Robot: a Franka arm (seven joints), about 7 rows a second.
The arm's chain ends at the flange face. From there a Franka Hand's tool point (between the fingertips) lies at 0.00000 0.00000 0.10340 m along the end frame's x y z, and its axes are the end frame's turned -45 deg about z.
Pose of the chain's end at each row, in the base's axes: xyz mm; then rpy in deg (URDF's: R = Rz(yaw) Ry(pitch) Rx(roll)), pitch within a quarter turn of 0, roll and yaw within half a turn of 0:
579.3 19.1 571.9 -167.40 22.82 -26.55
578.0 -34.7 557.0 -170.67 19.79 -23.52
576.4 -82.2 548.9 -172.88 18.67 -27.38
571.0 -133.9 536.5 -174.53 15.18 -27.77
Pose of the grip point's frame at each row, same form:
554.4 56.8 478.9 -155.16 7.59 17.57
553.0 -5.5 461.0 -159.49 7.56 21.22
553.1 -55.7 451.7 -161.78 8.24 17.77
551.7 -112.6 437.2 -165.40 6.90 17.39

